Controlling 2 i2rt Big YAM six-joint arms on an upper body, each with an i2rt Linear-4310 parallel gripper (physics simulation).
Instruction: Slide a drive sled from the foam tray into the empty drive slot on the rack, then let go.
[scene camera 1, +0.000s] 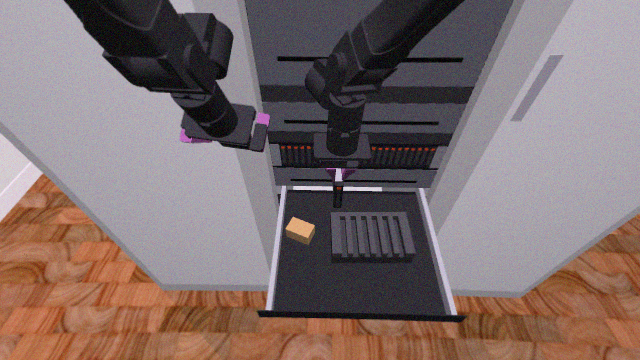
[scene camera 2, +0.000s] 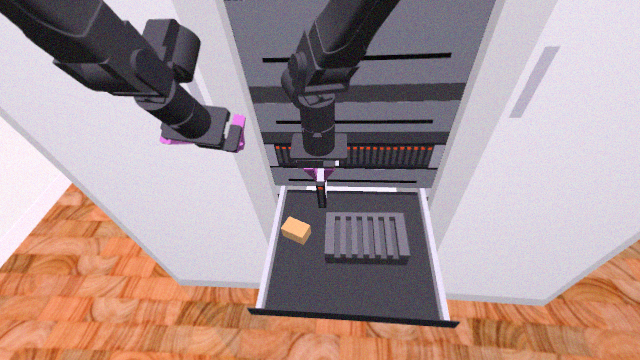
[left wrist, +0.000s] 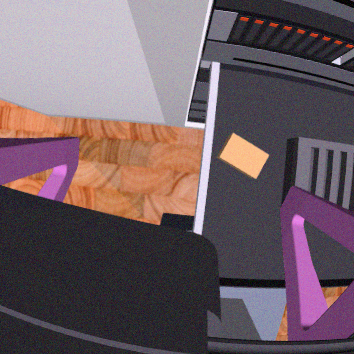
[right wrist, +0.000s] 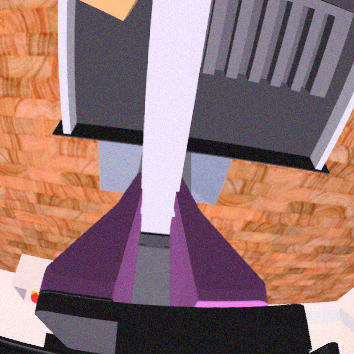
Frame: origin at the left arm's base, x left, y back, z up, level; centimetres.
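Where they show: left gripper, fingertip midpoint: (scene camera 1: 237, 142) (scene camera 2: 219, 143) (left wrist: 185, 174); right gripper, fingertip midpoint: (scene camera 1: 337, 180) (scene camera 2: 320, 180) (right wrist: 158, 182).
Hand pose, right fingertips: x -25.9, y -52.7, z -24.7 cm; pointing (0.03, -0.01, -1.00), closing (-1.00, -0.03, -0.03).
Each offset is from my right fingertips to the centre of the thing. "*": to the spot under its first point.
The drive sled @(dx +0.0, dy -3.0, dz -1.9 cm) (scene camera 1: 338, 196) (scene camera 2: 321, 196) (right wrist: 172, 110) is held upright by my right gripper (scene camera 1: 340, 174) (scene camera 2: 319, 174) (right wrist: 158, 182), which is shut on it. It hangs in front of the rack @(* dx -17.9, dy -20.0, dz +2.6 cm) (scene camera 1: 410, 112) (scene camera 2: 410, 111), above the back of the drawer and apart from the foam tray @(dx -10.3, dy -2.8, dz -27.1 cm) (scene camera 1: 336, 240) (scene camera 2: 330, 240) (left wrist: 304, 165). The tray's slots look empty. The row of drives @(* dx -19.2, dy -20.0, dz -12.7 cm) (scene camera 1: 402, 157) (scene camera 2: 390, 156) (left wrist: 285, 34) has orange-red marks; my right gripper hides part of it, and the empty slot cannot be made out. My left gripper (scene camera 1: 225, 131) (scene camera 2: 204, 132) (left wrist: 185, 174) is open and empty, left of the rack.
The open drawer (scene camera 1: 360, 290) (scene camera 2: 350, 290) (left wrist: 250, 235) holds the foam tray and a tan block @(dx +9.2, dy -4.8, dz -27.8 cm) (scene camera 1: 300, 230) (scene camera 2: 296, 230) (left wrist: 244, 156) at its left. Pale cabinet panels @(* dx -52.5, dy -18.0, dz -29.0 cm) (scene camera 1: 500, 200) (scene camera 2: 510, 200) flank the rack. The right arm reaches down across the rack's front.
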